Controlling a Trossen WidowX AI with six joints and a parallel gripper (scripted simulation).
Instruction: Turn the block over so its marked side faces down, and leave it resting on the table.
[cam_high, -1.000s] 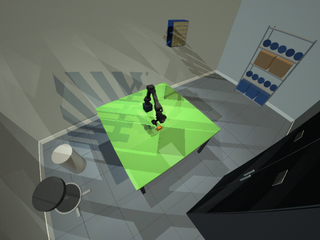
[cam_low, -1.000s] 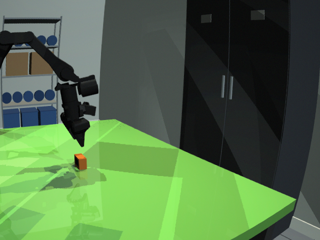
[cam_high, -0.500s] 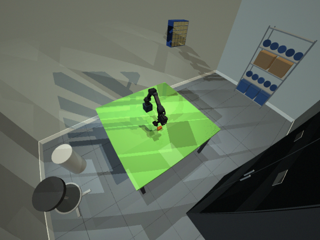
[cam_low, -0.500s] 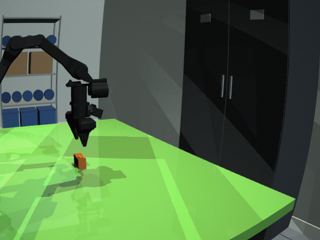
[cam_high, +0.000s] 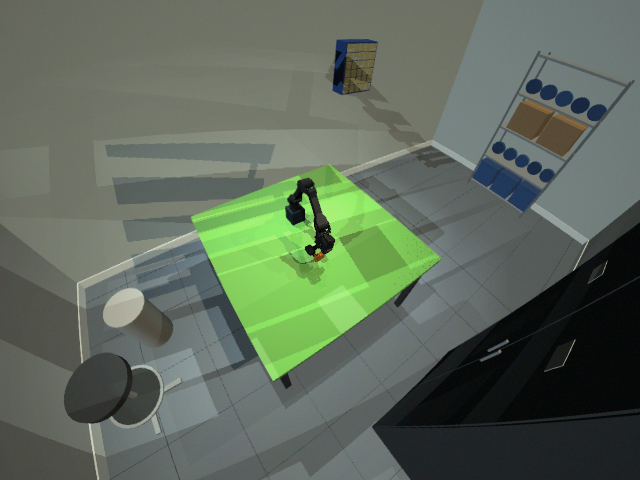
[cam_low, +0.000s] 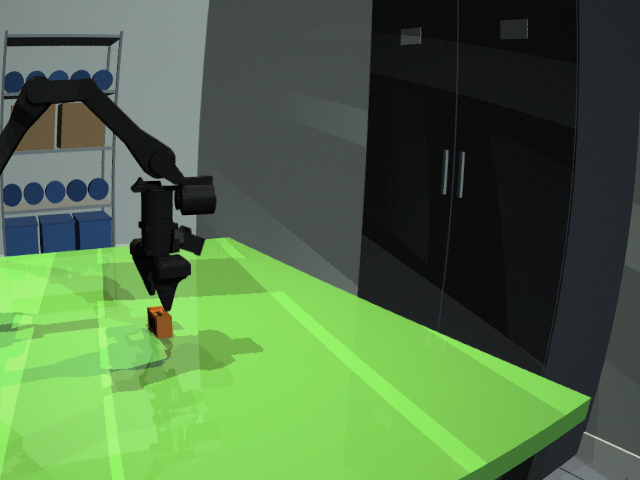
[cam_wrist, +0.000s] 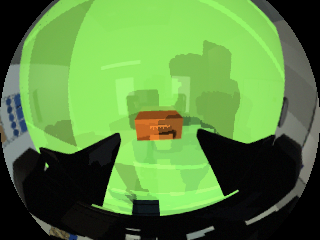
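Now: gripper tip 1 cm past the orange block and 4 cm above it.
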